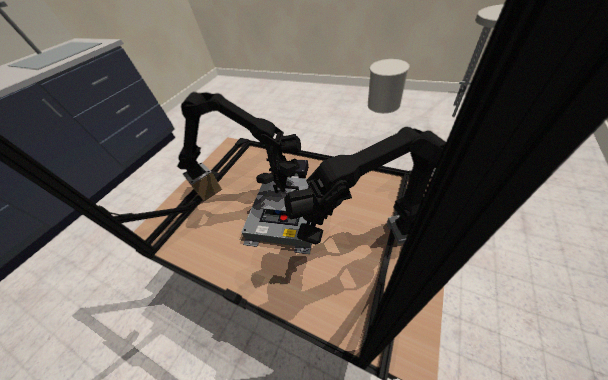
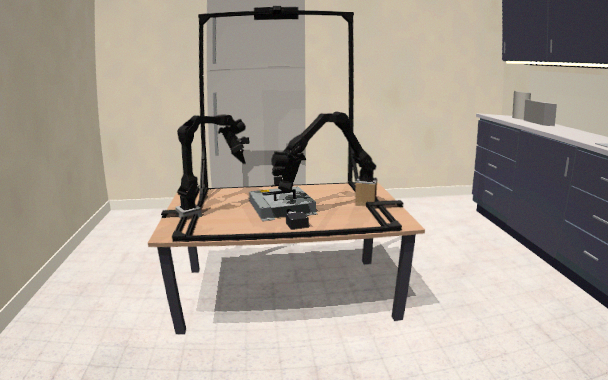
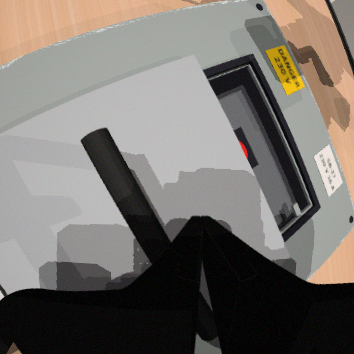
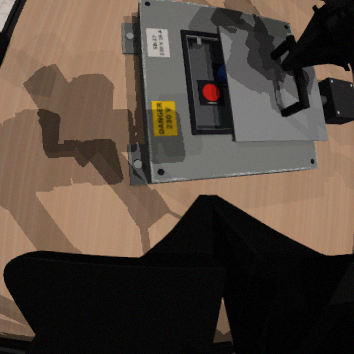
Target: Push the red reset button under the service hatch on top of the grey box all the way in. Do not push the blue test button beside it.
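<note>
My left gripper (image 1: 283,191) is shut and touching a service hatch (image 1: 274,200), while my right gripper (image 4: 206,203) is shut as well and holds nothing. That left gripper of mine is also there in image 3 (image 3: 199,223) and image 4 (image 4: 282,67). As for the hatch, I can see it in image 3 (image 3: 104,182), and image 4 has it too (image 4: 267,103).
</note>
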